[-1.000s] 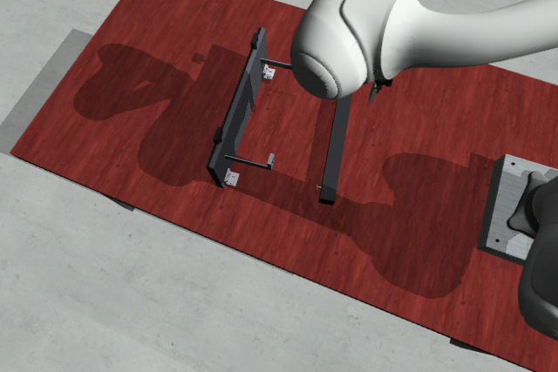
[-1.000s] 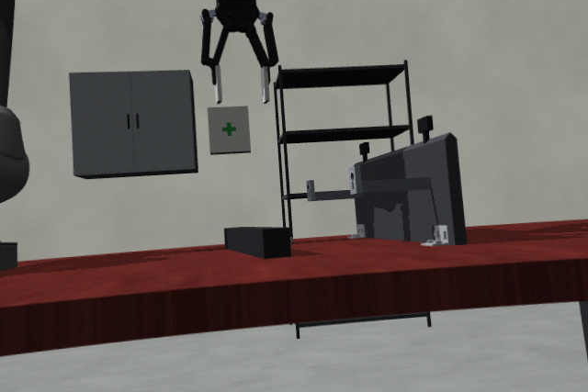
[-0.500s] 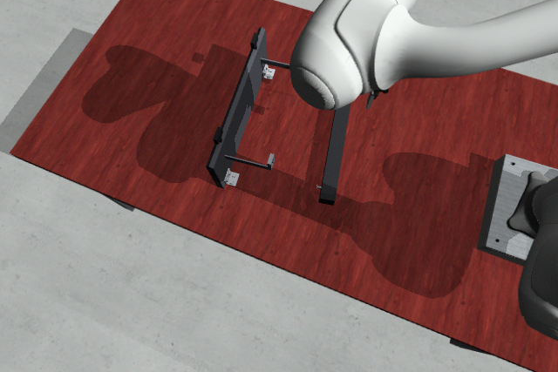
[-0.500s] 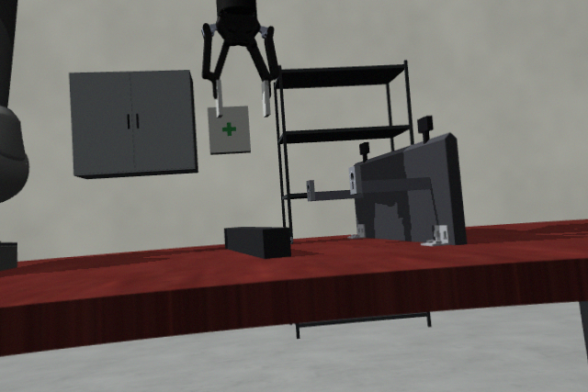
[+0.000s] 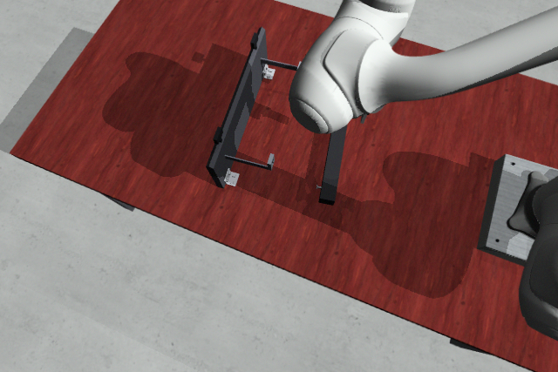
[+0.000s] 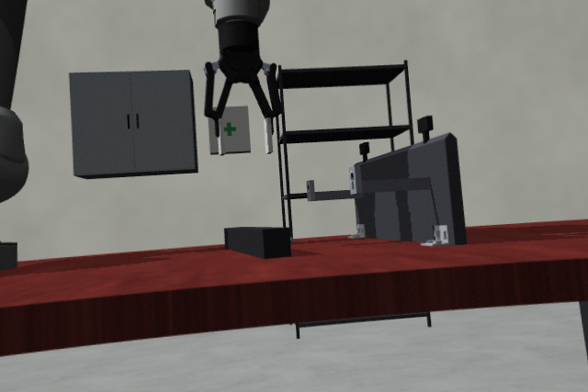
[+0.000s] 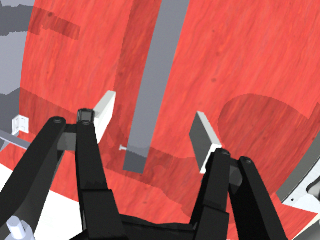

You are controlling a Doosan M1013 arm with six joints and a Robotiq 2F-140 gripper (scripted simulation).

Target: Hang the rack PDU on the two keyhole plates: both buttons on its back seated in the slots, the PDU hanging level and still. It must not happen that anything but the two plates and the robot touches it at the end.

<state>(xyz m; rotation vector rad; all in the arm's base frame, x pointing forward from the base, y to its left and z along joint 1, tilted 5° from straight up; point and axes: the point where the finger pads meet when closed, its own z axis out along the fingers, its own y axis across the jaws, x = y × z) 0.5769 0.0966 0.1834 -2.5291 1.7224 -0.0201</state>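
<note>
Now: hand 190 mm above the rack PDU, 20 mm short of it and 10 mm to the right of it. Round my hand: dark upright panel 280 mm ahead, 130 mm below, 90 mm to the left.
</note>
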